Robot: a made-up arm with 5 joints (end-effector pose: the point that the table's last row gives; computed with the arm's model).
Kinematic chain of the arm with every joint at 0, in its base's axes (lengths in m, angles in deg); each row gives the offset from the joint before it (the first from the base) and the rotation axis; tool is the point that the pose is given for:
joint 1: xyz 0 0 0.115 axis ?
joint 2: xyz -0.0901 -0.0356 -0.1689 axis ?
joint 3: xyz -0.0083 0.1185 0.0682 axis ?
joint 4: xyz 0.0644 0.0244 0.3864 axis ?
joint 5: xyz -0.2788 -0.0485 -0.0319 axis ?
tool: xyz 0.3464 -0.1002 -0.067
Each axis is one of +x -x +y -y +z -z.
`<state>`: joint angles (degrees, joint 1 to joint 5).
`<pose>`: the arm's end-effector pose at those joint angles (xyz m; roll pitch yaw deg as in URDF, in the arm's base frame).
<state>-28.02 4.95 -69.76 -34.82 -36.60</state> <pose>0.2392 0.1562 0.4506 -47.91 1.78 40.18</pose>
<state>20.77 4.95 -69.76 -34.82 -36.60</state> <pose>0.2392 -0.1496 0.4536 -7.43 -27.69 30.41</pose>
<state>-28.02 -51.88 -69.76 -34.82 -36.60</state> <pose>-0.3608 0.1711 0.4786 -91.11 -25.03 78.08</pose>
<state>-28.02 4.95 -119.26 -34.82 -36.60</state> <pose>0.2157 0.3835 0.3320 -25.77 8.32 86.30</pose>
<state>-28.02 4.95 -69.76 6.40 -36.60</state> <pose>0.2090 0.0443 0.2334 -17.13 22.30 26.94</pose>
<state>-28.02 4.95 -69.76 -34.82 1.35</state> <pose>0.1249 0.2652 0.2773 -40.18 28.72 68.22</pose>
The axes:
joint 1: +x
joint 2: +y
joint 3: -z
joint 4: +x
joint 5: +z

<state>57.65 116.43 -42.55 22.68 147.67</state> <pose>0.5444 -0.0987 0.1453 -126.96 -13.50 -51.13</pose>
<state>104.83 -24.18 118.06 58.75 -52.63</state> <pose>-0.1651 0.0659 0.3388 -69.60 5.95 108.41</pose>
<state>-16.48 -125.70 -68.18 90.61 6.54</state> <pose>-0.3303 0.1277 -0.3706 -33.40 2.11 107.99</pose>
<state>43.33 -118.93 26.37 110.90 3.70</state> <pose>-0.5062 0.2483 0.0946 -137.01 -12.90 -119.52</pose>
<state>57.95 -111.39 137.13 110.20 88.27</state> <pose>-0.8313 0.3934 0.0364 70.34 6.40 141.69</pose>
